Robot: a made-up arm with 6 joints. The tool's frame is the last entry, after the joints.
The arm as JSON. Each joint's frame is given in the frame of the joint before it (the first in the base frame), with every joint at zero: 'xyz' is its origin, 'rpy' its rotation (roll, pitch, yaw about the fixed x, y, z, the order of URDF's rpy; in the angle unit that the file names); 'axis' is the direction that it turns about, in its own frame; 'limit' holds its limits. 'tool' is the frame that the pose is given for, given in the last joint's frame.
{
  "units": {
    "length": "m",
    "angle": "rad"
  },
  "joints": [
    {
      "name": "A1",
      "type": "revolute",
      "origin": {
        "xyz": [
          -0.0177,
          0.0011,
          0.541
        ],
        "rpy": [
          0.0,
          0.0,
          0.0
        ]
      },
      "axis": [
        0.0,
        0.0,
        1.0
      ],
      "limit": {
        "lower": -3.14,
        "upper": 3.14
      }
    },
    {
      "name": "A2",
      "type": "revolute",
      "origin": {
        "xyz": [
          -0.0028,
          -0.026,
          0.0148
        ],
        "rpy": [
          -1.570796,
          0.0,
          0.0
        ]
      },
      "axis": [
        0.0,
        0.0,
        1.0
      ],
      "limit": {
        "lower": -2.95,
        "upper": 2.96
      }
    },
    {
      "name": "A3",
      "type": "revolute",
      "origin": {
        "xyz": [
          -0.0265,
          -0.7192,
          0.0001
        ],
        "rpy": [
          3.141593,
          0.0,
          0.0
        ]
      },
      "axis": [
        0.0,
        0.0,
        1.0
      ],
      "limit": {
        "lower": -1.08,
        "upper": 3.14
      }
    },
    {
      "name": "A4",
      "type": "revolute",
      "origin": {
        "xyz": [
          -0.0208,
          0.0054,
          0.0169
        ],
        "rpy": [
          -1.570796,
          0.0,
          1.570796
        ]
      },
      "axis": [
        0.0,
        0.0,
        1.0
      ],
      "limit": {
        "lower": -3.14,
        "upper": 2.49
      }
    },
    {
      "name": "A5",
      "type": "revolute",
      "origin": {
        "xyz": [
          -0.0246,
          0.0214,
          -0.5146
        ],
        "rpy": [
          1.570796,
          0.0,
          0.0
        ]
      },
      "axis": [
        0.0,
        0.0,
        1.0
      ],
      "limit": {
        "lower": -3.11,
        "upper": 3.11
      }
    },
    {
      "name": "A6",
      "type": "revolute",
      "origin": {
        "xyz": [
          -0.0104,
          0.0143,
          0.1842
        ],
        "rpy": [
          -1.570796,
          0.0,
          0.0
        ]
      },
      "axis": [
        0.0,
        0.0,
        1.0
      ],
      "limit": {
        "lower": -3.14,
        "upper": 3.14
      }
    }
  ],
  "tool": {
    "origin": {
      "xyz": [
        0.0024,
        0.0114,
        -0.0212
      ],
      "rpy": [
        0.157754,
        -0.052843,
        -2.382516
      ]
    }
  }
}
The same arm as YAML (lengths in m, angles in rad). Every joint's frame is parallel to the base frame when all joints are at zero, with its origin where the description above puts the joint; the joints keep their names.
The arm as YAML. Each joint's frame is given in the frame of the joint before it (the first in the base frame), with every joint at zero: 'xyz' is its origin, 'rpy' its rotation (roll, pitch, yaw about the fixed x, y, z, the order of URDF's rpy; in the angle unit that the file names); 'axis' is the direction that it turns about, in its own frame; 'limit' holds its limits. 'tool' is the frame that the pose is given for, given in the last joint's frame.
units:
  length: m
  angle: rad
joints:
  - name: A1
    type: revolute
    origin:
      xyz: [-0.0177, 0.0011, 0.541]
      rpy: [0.0, 0.0, 0.0]
    axis: [0.0, 0.0, 1.0]
    limit:
      lower: -3.14
      upper: 3.14
  - name: A2
    type: revolute
    origin:
      xyz: [-0.0028, -0.026, 0.0148]
      rpy: [0.0, 0.0, 0.0]
    axis: [0.0, 1.0, 0.0]
    limit:
      lower: -2.95
      upper: 2.96
  - name: A3
    type: revolute
    origin:
      xyz: [-0.0265, 0.0001, 0.7192]
      rpy: [0.0, 0.0, 0.0]
    axis: [0.0, -1.0, 0.0]
    limit:
      lower: -1.08
      upper: 3.14
  - name: A4
    type: revolute
    origin:
      xyz: [-0.0208, -0.0169, 0.0054]
      rpy: [0.0, 0.0, 0.0]
    axis: [-1.0, 0.0, 0.0]
    limit:
      lower: -3.14
      upper: 2.49
  - name: A5
    type: revolute
    origin:
      xyz: [0.5146, 0.0214, -0.0246]
      rpy: [0.0, 0.0, 0.0]
    axis: [0.0, -1.0, 0.0]
    limit:
      lower: -3.11
      upper: 3.11
  - name: A6
    type: revolute
    origin:
      xyz: [-0.0143, -0.1842, -0.0104]
      rpy: [0.0, 0.0, 0.0]
    axis: [-1.0, 0.0, 0.0]
    limit:
      lower: -3.14
      upper: 3.14
tool:
  origin:
    xyz: [0.0212, 0.0114, 0.0024]
    rpy: [1.6729, 0.8103, -1.6475]

